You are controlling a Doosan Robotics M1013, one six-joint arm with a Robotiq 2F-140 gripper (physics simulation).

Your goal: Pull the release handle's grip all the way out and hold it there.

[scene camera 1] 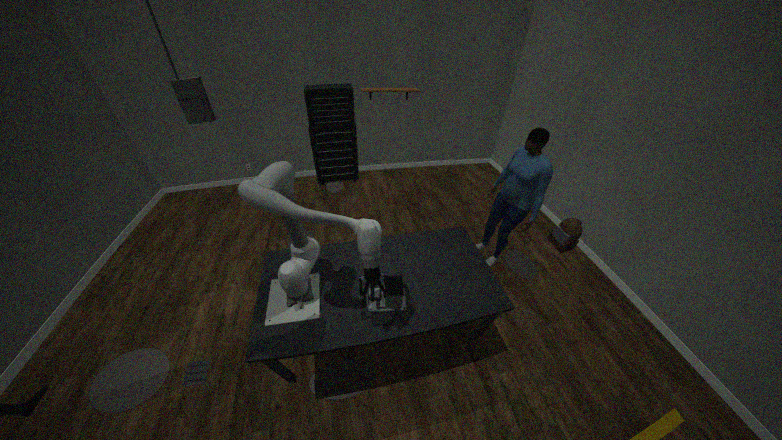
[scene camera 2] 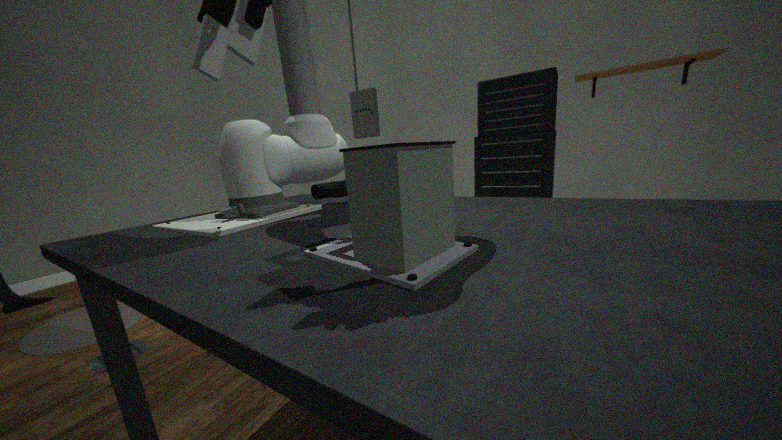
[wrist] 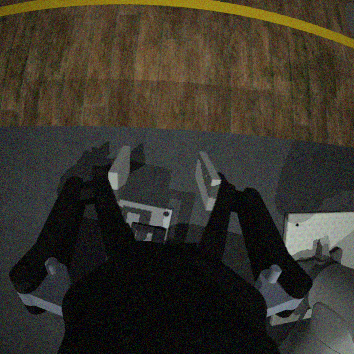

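The release handle's black grip [scene camera 2: 329, 189] [wrist: 150, 228] sticks out from the side of a grey upright box [scene camera 2: 401, 207] [scene camera 1: 394, 285]. The box has a dark top and stands on a light plate [scene camera 2: 445, 259] [scene camera 1: 387, 310] [wrist: 156, 208] bolted to the table. My gripper [wrist: 163, 160] [scene camera 2: 226, 46] is open and points downward, with nothing between its fingers. In scene camera 2 it hangs well above the table, higher than the box and apart from the grip. In the wrist view the grip lies below the fingertips, partly hidden by the gripper body. How far the grip is out is hard to tell.
The arm's base stands on a white plate [scene camera 1: 275, 310] [scene camera 2: 191, 223] [wrist: 320, 222] on the dark table [scene camera 1: 448, 273] [scene camera 2: 601, 306]. A person in blue [scene camera 1: 522, 183] stands beyond the table's right end. A dark cabinet [scene camera 1: 333, 134] [scene camera 2: 515, 134] stands at the wall.
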